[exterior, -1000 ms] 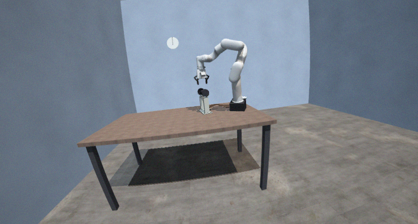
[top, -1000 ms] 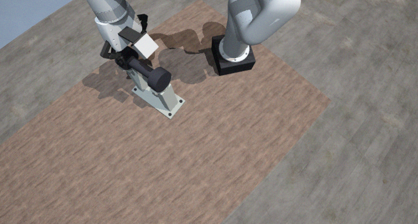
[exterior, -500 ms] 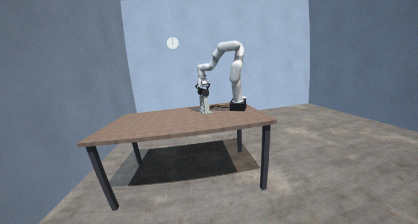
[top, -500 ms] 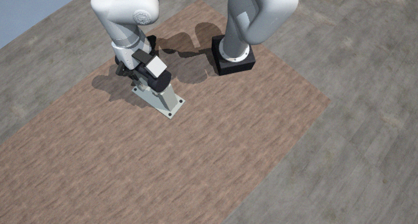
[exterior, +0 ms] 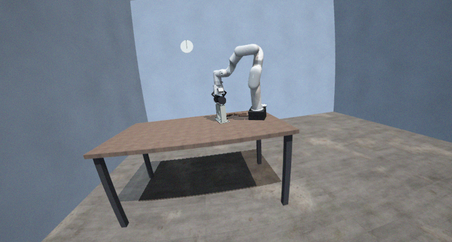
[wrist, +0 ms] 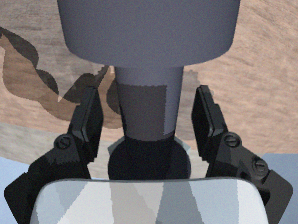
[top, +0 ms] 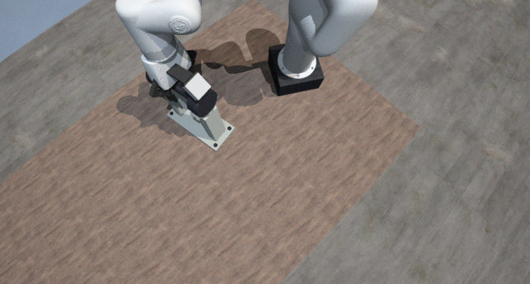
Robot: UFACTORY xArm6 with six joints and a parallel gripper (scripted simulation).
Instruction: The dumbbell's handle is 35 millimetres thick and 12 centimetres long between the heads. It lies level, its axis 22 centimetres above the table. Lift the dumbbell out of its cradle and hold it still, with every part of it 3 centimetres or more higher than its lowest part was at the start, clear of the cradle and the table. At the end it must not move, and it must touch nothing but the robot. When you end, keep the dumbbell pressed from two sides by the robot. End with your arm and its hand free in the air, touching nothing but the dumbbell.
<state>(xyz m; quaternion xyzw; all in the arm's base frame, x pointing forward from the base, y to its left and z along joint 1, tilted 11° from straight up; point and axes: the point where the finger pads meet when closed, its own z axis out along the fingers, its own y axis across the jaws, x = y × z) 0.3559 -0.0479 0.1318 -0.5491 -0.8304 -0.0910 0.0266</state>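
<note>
Now: hand right at the dumbbell. Round my hand: pale cradle: 120 mm below.
</note>
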